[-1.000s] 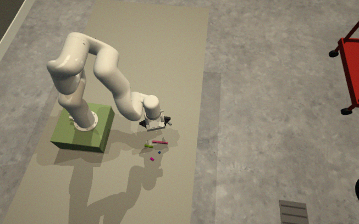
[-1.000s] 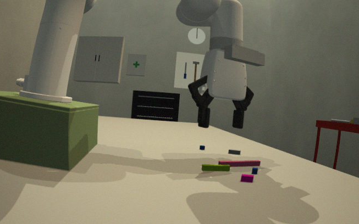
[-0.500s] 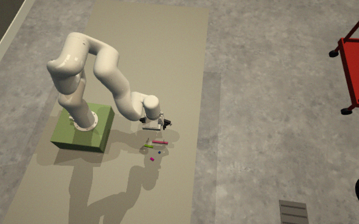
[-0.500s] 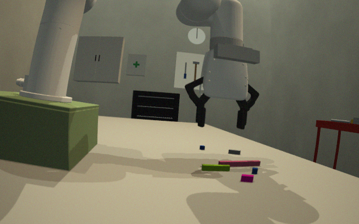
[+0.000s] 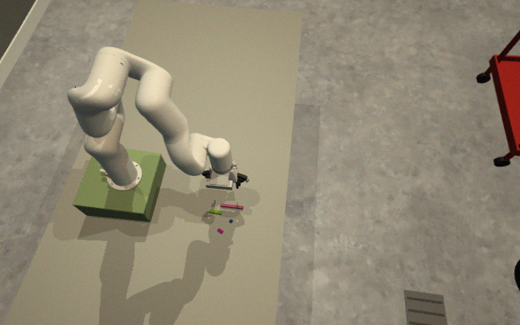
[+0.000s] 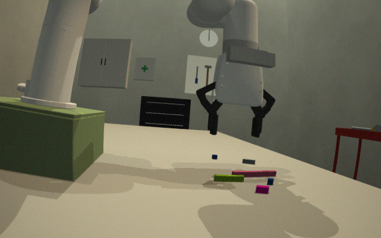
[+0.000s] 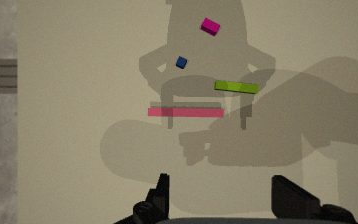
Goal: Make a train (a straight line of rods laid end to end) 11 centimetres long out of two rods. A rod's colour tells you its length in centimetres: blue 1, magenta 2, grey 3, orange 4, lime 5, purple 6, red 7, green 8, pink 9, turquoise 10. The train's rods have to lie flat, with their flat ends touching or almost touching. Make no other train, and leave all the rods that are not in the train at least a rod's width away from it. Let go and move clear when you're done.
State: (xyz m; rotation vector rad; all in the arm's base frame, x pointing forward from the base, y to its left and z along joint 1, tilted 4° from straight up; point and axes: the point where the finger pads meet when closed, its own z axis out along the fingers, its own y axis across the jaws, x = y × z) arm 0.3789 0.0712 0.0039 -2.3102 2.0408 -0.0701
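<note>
Right now the magenta rod is 170 mm to the right of my hand, 70 mm below it and 20 mm ahead of it. Round my hand: grey rod 70 mm to the left, 70 mm below, 60 mm ahead; pink rod 70 mm below, 60 mm to the right, 40 mm ahead; lime rod 100 mm to the right, 70 mm below, 20 mm behind.
</note>
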